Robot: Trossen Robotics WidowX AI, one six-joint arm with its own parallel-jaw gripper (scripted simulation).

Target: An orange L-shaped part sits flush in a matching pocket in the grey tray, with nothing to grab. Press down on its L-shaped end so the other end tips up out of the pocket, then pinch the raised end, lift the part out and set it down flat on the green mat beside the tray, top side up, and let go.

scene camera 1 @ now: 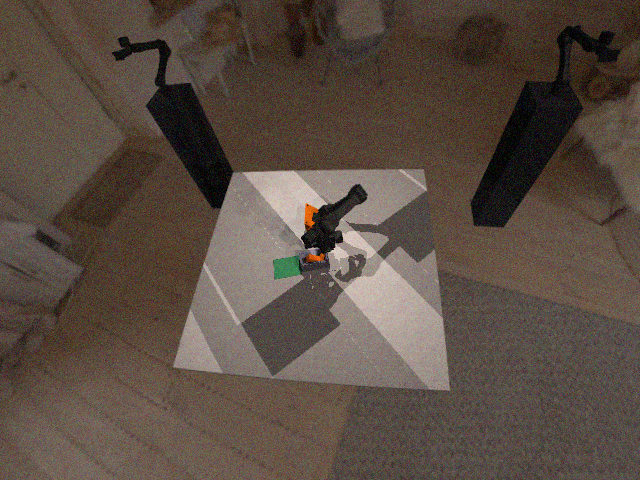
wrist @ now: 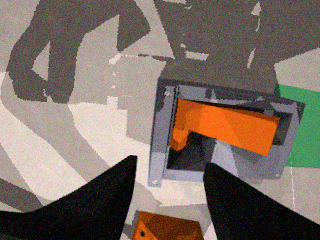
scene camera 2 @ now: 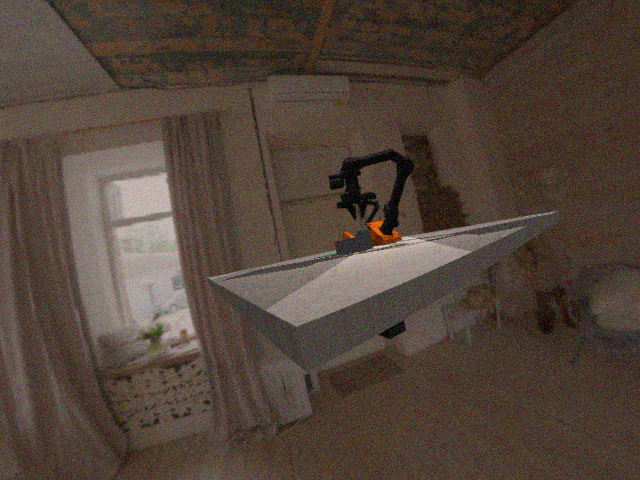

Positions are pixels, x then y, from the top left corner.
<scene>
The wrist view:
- gripper: 171, 166
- orange L-shaped part: 254, 131
</scene>
